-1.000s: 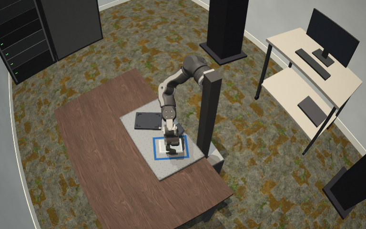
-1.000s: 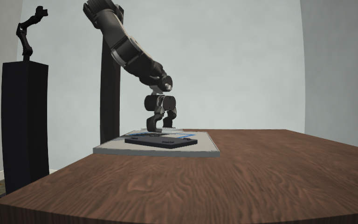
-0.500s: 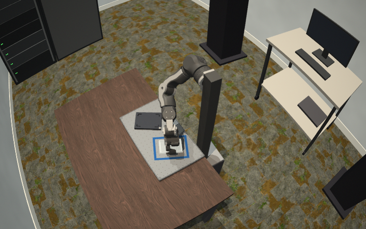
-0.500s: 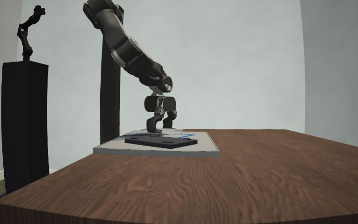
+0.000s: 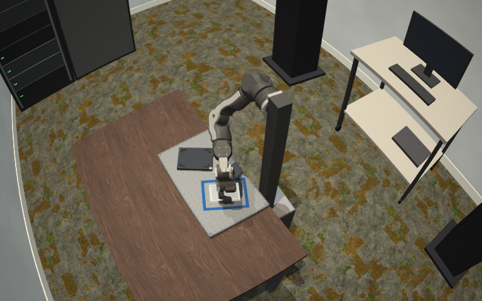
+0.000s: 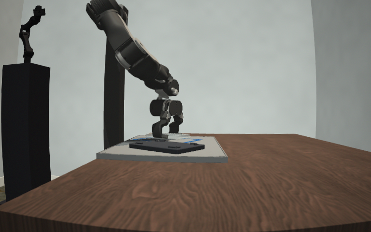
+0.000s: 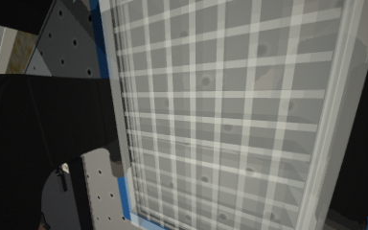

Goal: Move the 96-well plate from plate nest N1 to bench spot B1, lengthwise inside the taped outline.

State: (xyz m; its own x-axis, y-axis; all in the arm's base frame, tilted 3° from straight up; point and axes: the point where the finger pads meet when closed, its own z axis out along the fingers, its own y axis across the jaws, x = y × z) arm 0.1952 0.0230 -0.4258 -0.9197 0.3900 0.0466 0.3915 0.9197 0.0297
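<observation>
My gripper is now right at the 96-well plate. From my hand the other things lie so: black plate nest N1 (220 mm to the right, 30 mm ahead, 10 mm below).
</observation>
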